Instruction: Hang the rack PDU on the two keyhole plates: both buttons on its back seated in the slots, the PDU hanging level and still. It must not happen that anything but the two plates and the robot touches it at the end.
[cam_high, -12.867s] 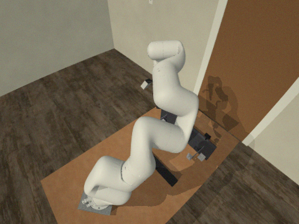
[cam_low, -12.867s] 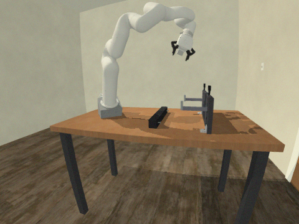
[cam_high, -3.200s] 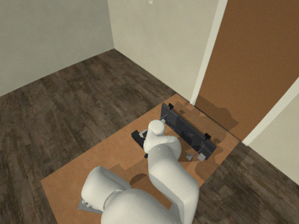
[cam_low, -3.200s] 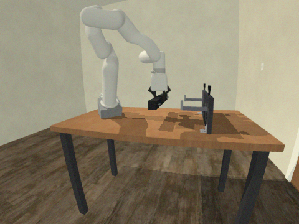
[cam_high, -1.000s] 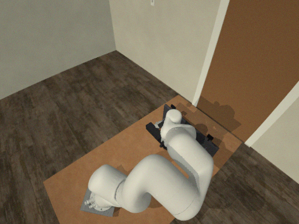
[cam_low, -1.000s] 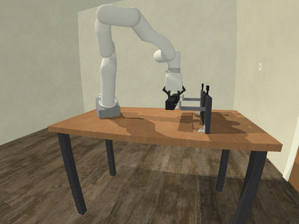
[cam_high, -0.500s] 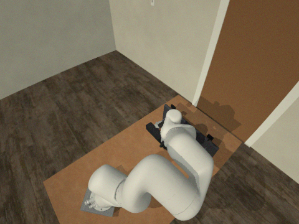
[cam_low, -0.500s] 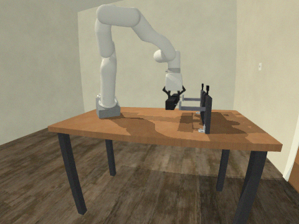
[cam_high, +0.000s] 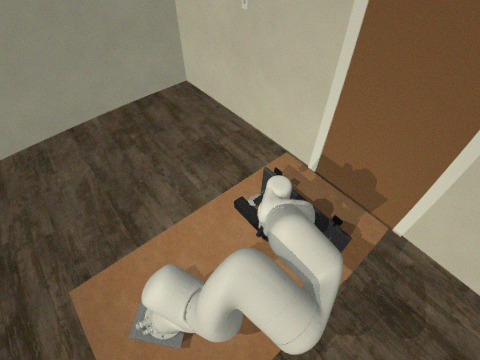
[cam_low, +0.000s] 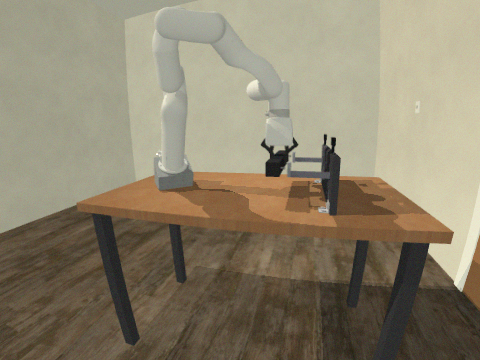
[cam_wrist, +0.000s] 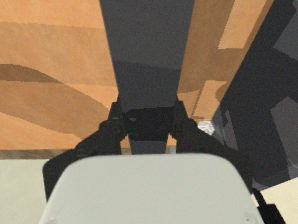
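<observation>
Now: hand 20 mm short of the rack PDU and 10 mm above it. From my hand the other things lie so: dark upright panel (180 mm ahead, 20 mm to the left, 50 mm below).
</observation>
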